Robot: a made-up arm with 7 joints. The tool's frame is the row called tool.
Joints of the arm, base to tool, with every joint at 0 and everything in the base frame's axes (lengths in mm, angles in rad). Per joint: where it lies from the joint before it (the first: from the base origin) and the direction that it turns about. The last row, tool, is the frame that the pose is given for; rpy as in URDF.
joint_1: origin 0 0 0 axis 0.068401 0.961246 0.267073
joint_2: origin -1 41 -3 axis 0.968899 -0.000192 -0.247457
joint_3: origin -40 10 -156 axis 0.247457 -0.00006 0.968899
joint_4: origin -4 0 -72 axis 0.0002 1 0.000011
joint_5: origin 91 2 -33 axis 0.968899 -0.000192 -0.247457
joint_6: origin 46 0 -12 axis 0.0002 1 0.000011
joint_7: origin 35 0 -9 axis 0.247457 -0.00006 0.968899
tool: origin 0 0 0 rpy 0 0.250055 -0.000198
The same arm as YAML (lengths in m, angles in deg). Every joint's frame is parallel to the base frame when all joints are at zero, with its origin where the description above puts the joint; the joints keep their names.
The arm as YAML. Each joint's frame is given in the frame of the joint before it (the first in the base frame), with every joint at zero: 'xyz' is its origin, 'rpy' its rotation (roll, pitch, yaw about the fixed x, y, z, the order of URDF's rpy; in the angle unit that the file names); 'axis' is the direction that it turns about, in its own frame. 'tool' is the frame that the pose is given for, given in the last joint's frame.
units:
  length: m
  angle: deg
joints:
  - name: joint_1
    type: revolute
    origin:
      xyz: [0.0, 0.0, 0.0]
      rpy: [0.0, 0.0, 0.0]
    axis: [0.068403, 0.961235, 0.26711]
  - name: joint_2
    type: revolute
    origin:
      xyz: [-0.001, 0.041, -0.003]
      rpy: [0.0, 0.0, 0.0]
    axis: [0.968889, -0.0002, -0.247497]
  - name: joint_3
    type: revolute
    origin:
      xyz: [-0.04, 0.01, -0.156]
      rpy: [0.0, 0.0, 0.0]
    axis: [0.247497, -0.0001, 0.968889]
  - name: joint_4
    type: revolute
    origin:
      xyz: [-0.004, 0.0, -0.072]
      rpy: [0.0, 0.0, 0.0]
    axis: [0.0002, 1.0, 0.0]
  - name: joint_5
    type: revolute
    origin:
      xyz: [0.091, 0.002, -0.033]
      rpy: [0.0, 0.0, 0.0]
    axis: [0.968889, -0.0002, -0.247497]
  - name: joint_6
    type: revolute
    origin:
      xyz: [0.046, 0.0, -0.012]
      rpy: [0.0, 0.0, 0.0]
    axis: [0.0002, 1.0, 0.0]
  - name: joint_7
    type: revolute
    origin:
      xyz: [0.035, 0.0, -0.009]
      rpy: [0.0, 0.0, 0.0]
    axis: [0.247497, -0.0001, 0.968889]
tool:
  origin:
    xyz: [0.0, 0.0, 0.0]
    rpy: [0.0, 14.33, -0.01]

